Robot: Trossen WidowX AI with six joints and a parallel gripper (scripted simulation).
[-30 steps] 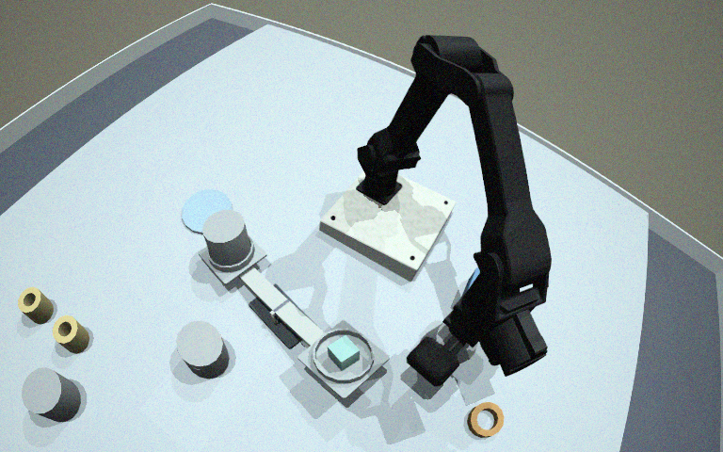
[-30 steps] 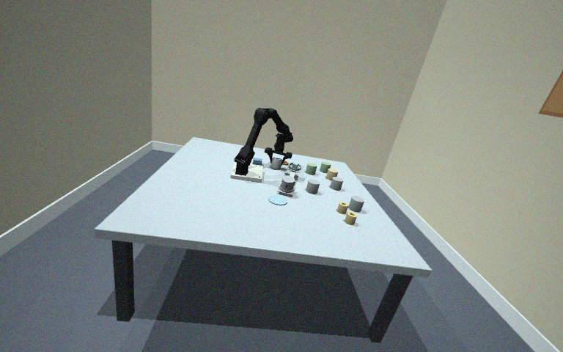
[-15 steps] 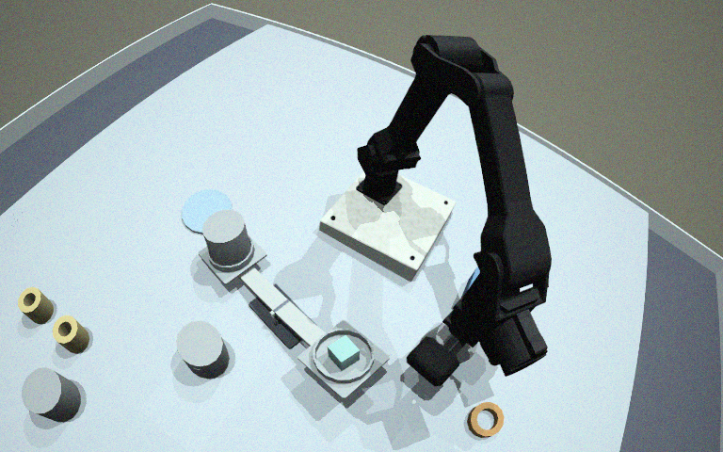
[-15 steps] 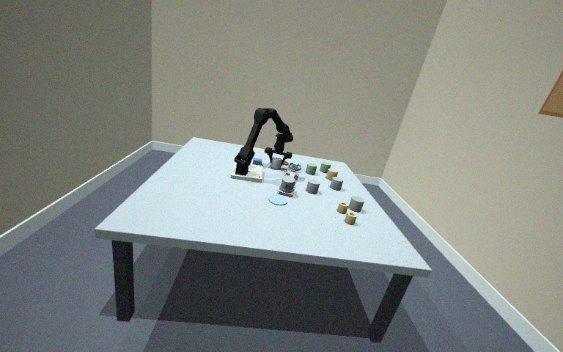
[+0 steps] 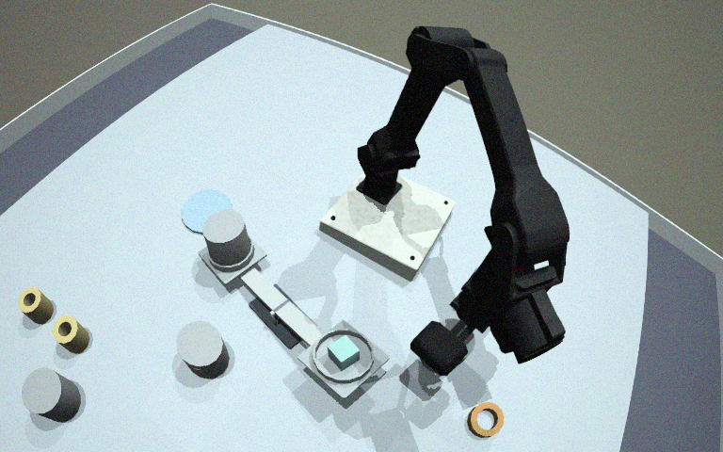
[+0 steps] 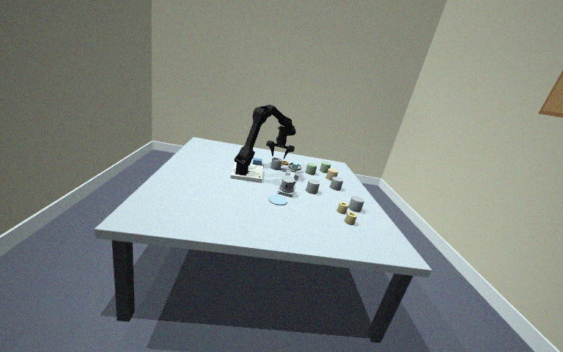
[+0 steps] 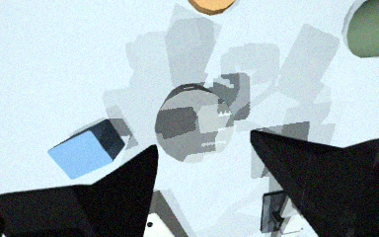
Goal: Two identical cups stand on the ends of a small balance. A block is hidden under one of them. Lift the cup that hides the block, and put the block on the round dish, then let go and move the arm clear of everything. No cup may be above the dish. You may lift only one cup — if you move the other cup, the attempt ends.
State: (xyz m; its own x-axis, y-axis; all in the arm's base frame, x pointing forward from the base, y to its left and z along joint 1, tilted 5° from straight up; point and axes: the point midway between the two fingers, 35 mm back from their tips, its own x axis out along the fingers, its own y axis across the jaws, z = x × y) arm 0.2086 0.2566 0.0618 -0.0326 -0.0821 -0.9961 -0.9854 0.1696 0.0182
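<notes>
Right now the pale green block is 120 mm ahead of my gripper tip, 110 mm to the right of it and 10 mm above it. Round my gripper tip: grey cup: 70 mm ahead, 380 mm to the right, 20 mm below; then round light-blue dish: 30 mm ahead, 470 mm to the right, 80 mm below; then balance beam: 100 mm ahead, 230 mm to the right, 40 mm below.
</notes>
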